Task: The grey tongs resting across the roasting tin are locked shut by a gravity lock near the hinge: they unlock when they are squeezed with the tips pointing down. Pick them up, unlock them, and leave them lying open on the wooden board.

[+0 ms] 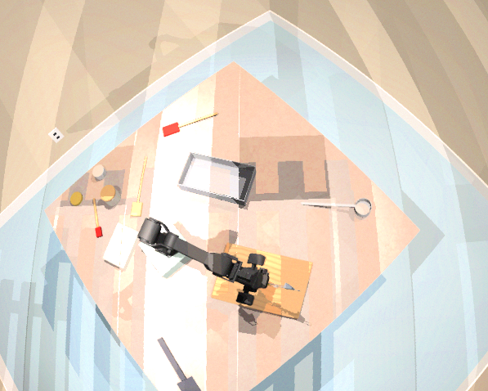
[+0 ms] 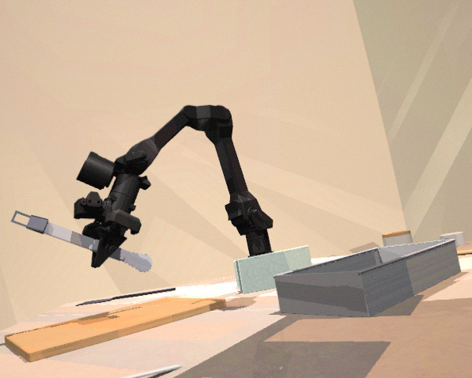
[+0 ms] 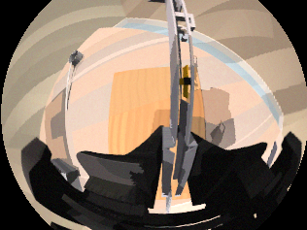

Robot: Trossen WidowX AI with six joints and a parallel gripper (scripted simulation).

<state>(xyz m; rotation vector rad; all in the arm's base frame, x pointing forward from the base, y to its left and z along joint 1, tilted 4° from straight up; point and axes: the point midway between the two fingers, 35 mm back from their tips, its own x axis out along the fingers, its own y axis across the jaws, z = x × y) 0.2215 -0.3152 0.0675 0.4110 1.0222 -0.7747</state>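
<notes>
My gripper tip is now 1 cm short of the wooden board, 3 cm to the right of it and 11 cm above it. Also, from my gripper tip: grey roasting tin: 9 cm ahead, 51 cm to the left, 9 cm below; then jar: 38 cm behind, 73 cm to the left, 8 cm below; then dark tool: 49 cm behind, 14 cm to the right, 11 cm below.
</notes>
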